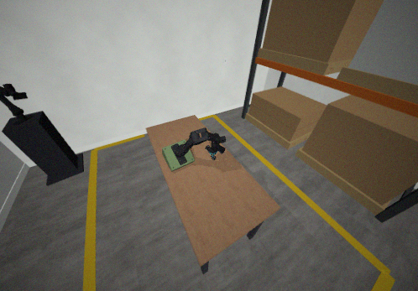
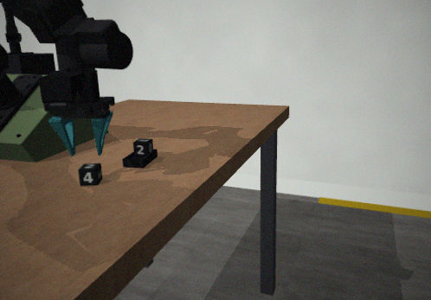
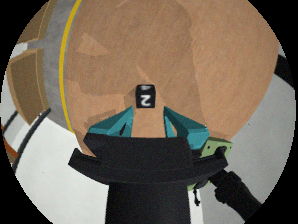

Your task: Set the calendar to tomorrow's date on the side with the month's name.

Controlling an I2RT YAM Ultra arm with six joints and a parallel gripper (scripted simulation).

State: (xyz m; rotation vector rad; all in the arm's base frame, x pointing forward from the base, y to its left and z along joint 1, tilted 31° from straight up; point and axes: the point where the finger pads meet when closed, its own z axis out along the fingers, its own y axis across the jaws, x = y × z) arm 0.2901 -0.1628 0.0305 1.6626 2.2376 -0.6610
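The black cube lies 40 mm below my hand. Round my hand: black tray (40 mm ahead, 130 mm to the left, 50 mm below).
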